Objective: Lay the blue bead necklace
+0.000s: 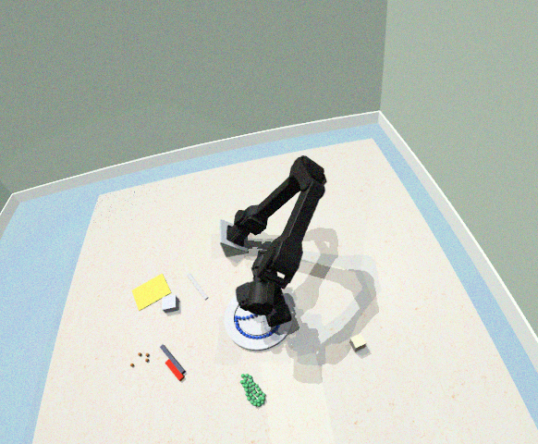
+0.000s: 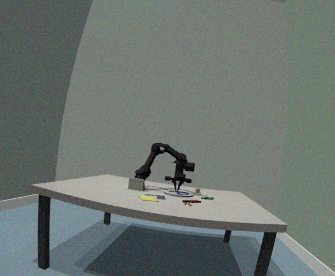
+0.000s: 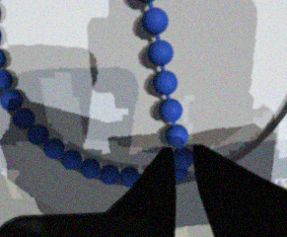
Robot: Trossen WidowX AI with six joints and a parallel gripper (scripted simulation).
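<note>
Right now my gripper tip is 5 cm to the left of the round bead board, 2 cm short of it and 1 cm above it. Round my gripper tip: white cube (32 cm to the right, 5 cm behind); cream cube (21 cm to the left, 14 cm ahead); stick (24 cm to the right, 11 cm behind, 1 cm below).
</note>
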